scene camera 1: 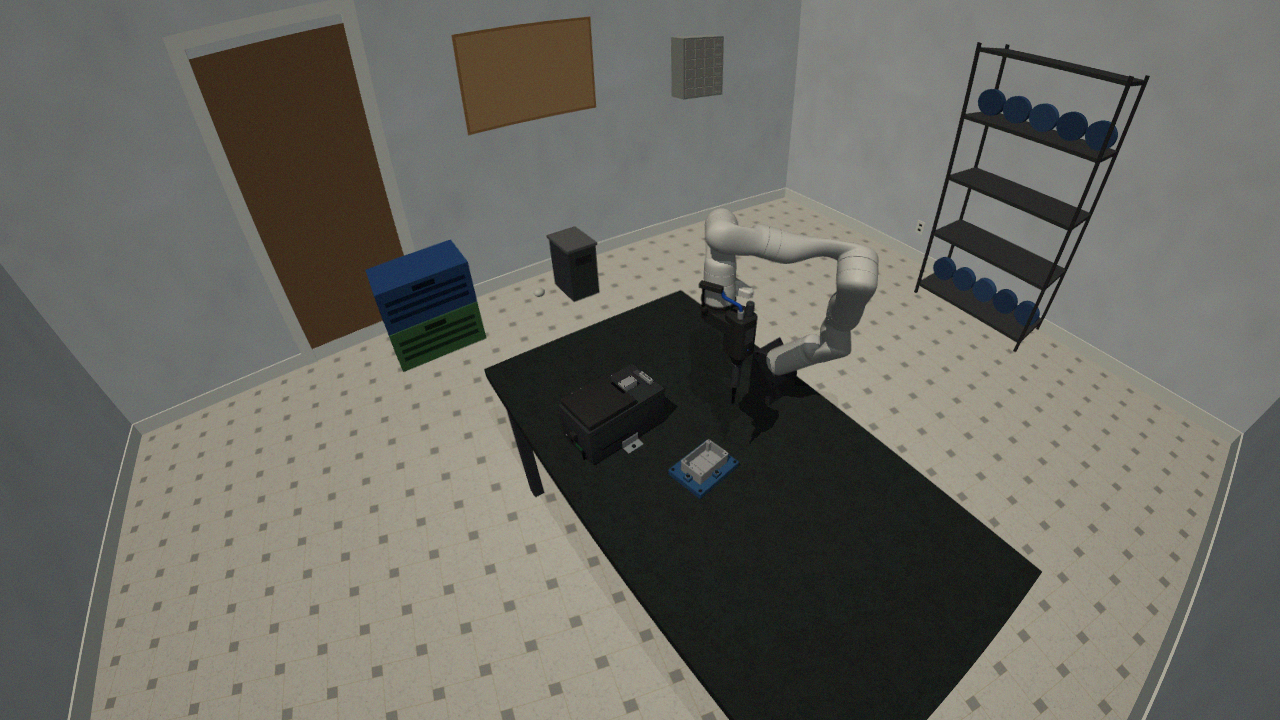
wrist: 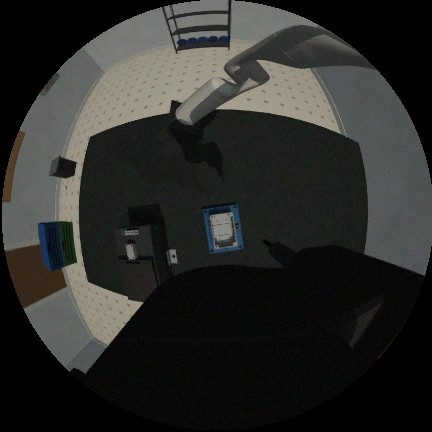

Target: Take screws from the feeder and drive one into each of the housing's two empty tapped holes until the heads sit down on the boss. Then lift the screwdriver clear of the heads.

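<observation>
The light grey, open-topped housing (scene camera 1: 705, 462) (wrist: 222, 230) sits on a blue fixture plate (scene camera 1: 677, 471) (wrist: 207, 231) on the dark table. Its tapped holes are too small to make out. The black screw feeder (scene camera 1: 595, 408) (wrist: 140, 274) stands to the left of the housing, with small light parts on its top. My screwdriver (scene camera 1: 733, 399) (wrist: 266, 242) points down above the table in the scene view, on the robot-base side of the housing and apart from both housing and feeder. Whether a screw is on its bit is too small to tell.
A small light bracket (scene camera 1: 632, 443) (wrist: 172, 256) sits at the feeder's side, facing the housing. The arm (scene camera 1: 774, 243) (wrist: 200, 102) arches over the table edge. Blue and green crates (scene camera 1: 427, 304) (wrist: 57, 245), a dark bin (scene camera 1: 574, 265) (wrist: 63, 167) and a shelf rack (scene camera 1: 1045, 194) stand away from the table.
</observation>
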